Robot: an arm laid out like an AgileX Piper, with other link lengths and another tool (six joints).
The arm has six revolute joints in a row. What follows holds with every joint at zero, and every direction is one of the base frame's.
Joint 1 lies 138.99 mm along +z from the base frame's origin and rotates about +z.
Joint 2 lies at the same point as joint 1 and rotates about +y.
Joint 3 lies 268.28 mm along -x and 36.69 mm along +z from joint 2 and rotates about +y.
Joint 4 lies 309.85 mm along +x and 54.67 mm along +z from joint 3 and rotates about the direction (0.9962, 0, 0.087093).
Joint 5 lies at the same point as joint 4 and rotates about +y.
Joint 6 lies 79.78 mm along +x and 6.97 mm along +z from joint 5 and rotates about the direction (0.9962, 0, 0.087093).
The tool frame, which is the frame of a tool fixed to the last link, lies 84 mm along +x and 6 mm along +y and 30.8 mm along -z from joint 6; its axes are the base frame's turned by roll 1.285, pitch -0.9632 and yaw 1.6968 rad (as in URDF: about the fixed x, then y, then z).
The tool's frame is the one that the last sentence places.
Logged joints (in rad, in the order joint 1, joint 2, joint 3, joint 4, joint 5, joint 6), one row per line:
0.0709 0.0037 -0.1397 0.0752 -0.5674 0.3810
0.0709 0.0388 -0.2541 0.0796 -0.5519 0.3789
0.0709 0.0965 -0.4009 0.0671 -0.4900 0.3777
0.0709 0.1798 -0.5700 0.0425 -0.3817 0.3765
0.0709 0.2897 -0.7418 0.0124 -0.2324 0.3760
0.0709 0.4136 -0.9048 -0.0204 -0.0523 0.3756
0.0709 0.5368 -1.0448 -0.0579 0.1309 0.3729
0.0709 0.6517 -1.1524 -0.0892 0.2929 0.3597
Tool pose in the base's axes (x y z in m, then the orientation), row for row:
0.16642 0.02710 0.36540 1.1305 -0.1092 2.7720
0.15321 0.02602 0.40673 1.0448 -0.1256 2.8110
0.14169 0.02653 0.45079 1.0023 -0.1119 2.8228
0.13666 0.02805 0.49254 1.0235 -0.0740 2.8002
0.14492 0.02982 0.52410 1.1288 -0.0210 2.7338
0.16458 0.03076 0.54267 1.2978 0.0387 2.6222
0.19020 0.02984 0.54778 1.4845 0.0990 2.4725
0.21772 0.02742 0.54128 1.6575 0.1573 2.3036
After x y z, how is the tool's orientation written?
As a rotation vector, in radians.
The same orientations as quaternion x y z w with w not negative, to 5 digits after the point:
0.37638 -0.03636 0.92288 0.07290
0.34724 -0.04174 0.93423 0.06998
0.33351 -0.03723 0.93926 0.07196
0.34210 -0.02473 0.93596 0.07956
0.38003 -0.00707 0.92038 0.09179
0.44096 0.01315 0.89096 0.10757
0.51024 0.03403 0.84983 0.12764
0.57664 0.05472 0.80141 0.14909

